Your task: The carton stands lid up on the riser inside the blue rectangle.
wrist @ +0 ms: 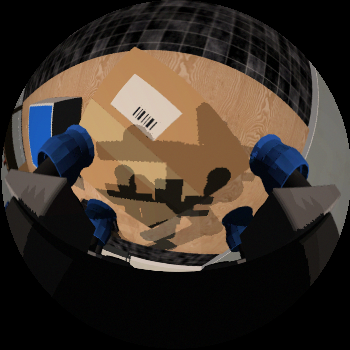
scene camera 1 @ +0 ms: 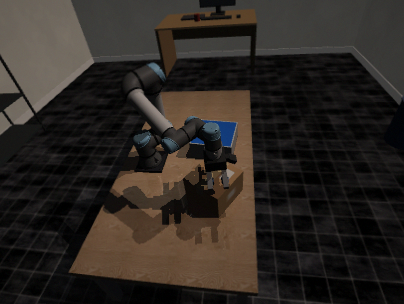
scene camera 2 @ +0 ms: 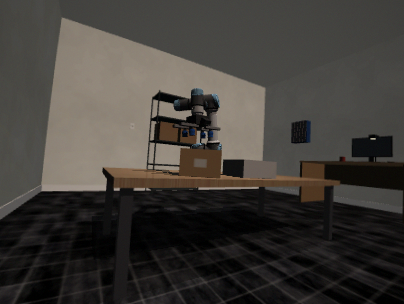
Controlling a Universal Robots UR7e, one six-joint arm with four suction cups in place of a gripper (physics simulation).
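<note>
The brown carton [scene camera 1: 231, 194] [scene camera 2: 190, 170] [wrist: 192, 125] stands on the wooden table in front of the riser, apart from it. Its taped top with a white barcode label faces up in the wrist view, and it is turned at an angle to the table edges. The grey riser [scene camera 2: 260, 169] [wrist: 67, 117] has a pale-edged blue rectangle [scene camera 1: 228, 131] [wrist: 40, 122] on top, which bears no carton. My gripper [scene camera 1: 218, 181] [scene camera 2: 198, 134] [wrist: 173, 187] is open and holds nothing. Its blue suction cups hang a small gap above the carton in scene view 2.
The wooden table [scene camera 1: 220, 270] [scene camera 2: 300, 182] bears the arm's dark base [scene camera 1: 150, 162] left of the carton and riser. A desk [scene camera 1: 210, 21] [scene camera 2: 312, 182] with a monitor stands beyond the table. A shelf rack [scene camera 2: 151, 105] with cartons stands by the wall.
</note>
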